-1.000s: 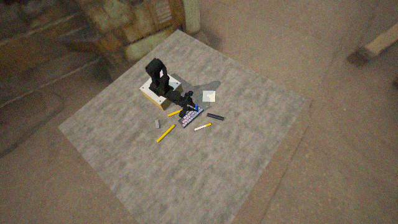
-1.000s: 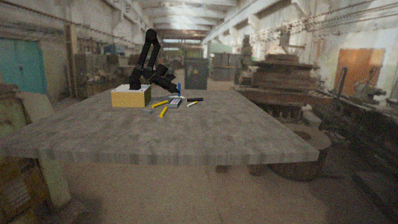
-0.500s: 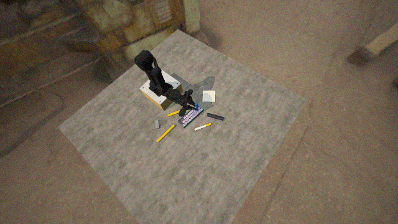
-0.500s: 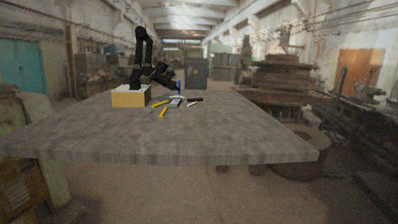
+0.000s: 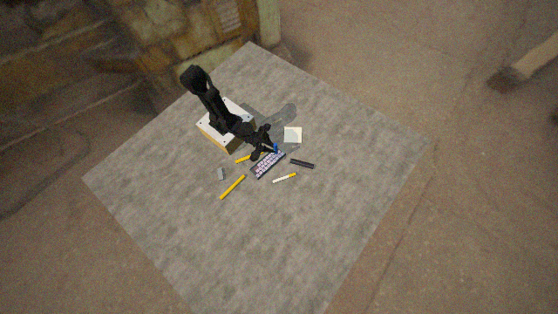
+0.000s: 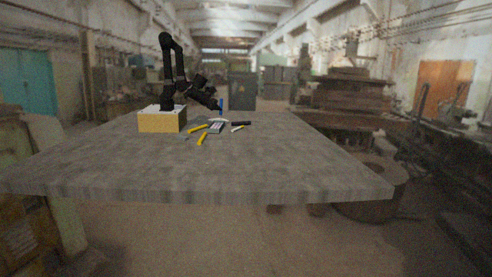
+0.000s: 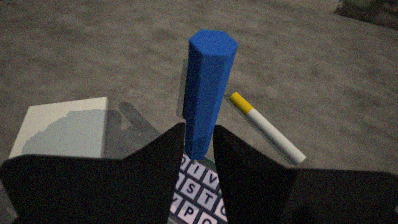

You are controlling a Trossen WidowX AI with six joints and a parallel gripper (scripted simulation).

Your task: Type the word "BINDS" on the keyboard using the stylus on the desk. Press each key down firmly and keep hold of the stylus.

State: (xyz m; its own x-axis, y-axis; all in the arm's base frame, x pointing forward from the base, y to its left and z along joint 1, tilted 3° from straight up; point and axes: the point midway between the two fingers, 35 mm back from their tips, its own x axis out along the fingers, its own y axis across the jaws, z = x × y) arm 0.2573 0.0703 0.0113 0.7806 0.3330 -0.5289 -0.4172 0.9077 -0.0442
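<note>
My gripper tip is 100 mm short of the white-and-yellow stick, 40 mm to the left of it and 90 mm above it. The rest, counted from my gripper tip: blue stylus (20 mm below); then black rod (120 mm ahead, 60 mm to the left, 90 mm below); then white sheet (30 mm behind, 160 mm to the left, 100 mm below).
</note>
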